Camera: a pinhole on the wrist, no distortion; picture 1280 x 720 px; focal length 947.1 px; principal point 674.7 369.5 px. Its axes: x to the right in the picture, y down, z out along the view. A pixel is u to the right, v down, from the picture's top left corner.
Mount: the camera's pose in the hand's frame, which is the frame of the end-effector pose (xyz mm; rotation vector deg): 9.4 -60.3 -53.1 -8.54 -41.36 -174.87
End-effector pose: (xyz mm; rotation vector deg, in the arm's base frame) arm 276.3 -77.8 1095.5 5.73 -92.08 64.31
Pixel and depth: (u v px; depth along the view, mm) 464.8 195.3 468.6
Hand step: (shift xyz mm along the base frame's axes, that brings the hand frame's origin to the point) -415.8 -24.7 10.1
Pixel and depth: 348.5 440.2 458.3
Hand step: -398.8 -87.7 125.3
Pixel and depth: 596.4 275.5 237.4
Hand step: -162.4 -41.4 10.3
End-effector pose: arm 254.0 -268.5 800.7 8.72 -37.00 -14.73
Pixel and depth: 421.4 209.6 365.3
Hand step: -7.7 96.1 299.6
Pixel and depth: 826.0 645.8 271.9
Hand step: -146.6 -20.2 174.2
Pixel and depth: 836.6 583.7 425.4
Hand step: -237.4 26.9 293.5
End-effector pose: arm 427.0 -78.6 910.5 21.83 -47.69 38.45
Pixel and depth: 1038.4 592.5 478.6
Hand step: -342.3 -252.7 178.8
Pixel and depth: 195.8 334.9 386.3
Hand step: -112.1 35.1 359.0
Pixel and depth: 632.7 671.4 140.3
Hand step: -10.2 -66.6 77.9
